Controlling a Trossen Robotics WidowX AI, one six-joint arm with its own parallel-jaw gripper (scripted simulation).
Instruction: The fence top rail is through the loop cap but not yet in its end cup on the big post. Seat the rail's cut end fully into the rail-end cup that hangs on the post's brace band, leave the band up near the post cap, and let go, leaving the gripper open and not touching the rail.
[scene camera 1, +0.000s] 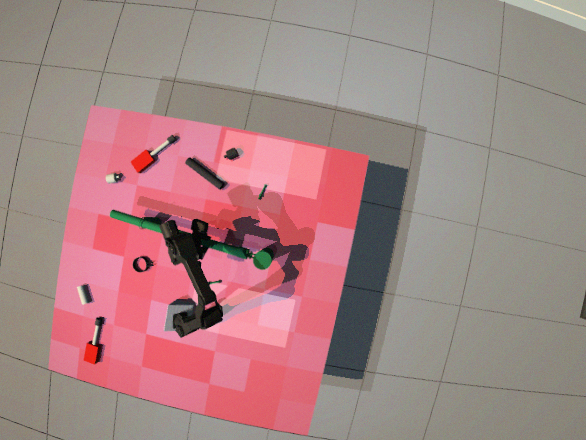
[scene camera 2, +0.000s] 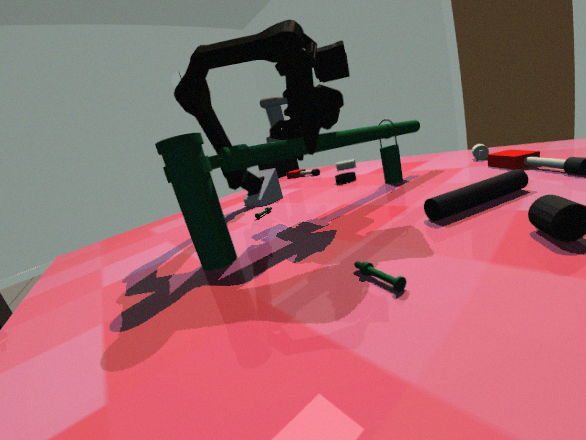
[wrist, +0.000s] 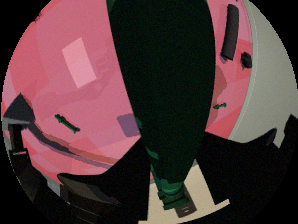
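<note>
Green top rail (scene camera 1: 122, 216), (scene camera 2: 326, 141), (wrist: 168, 62). Black tube (scene camera 2: 439, 207). Short green post (scene camera 2: 390, 155). My gripper (scene camera 2: 305, 157), (wrist: 167, 134).
</note>
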